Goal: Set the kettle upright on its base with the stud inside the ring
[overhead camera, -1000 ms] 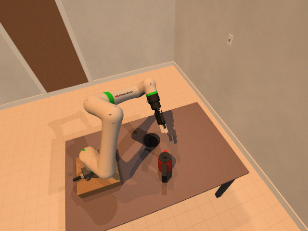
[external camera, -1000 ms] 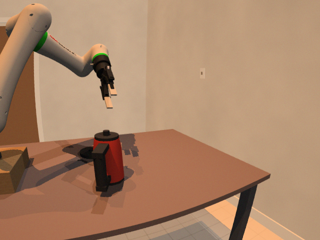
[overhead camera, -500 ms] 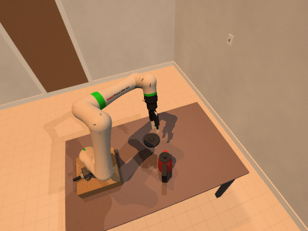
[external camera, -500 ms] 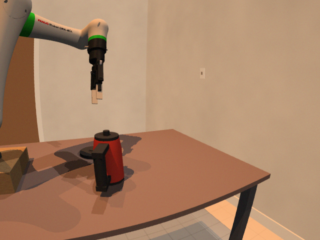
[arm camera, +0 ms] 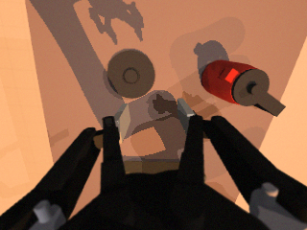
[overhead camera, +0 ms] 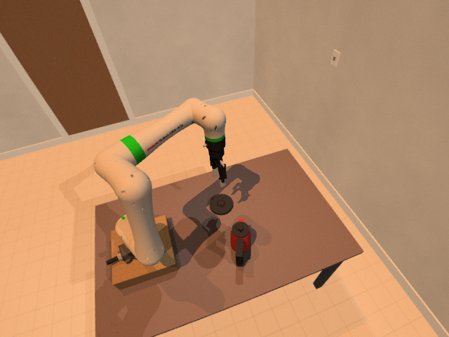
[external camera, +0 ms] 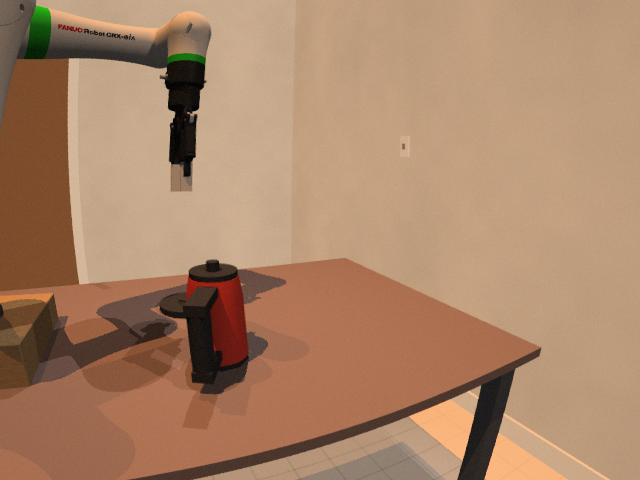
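The red kettle is 27 cm to the right of my hand, 23 cm below it and 5 cm behind it. Round my hand: round black base: 32 cm below, 4 cm to the left, 1 cm ahead.
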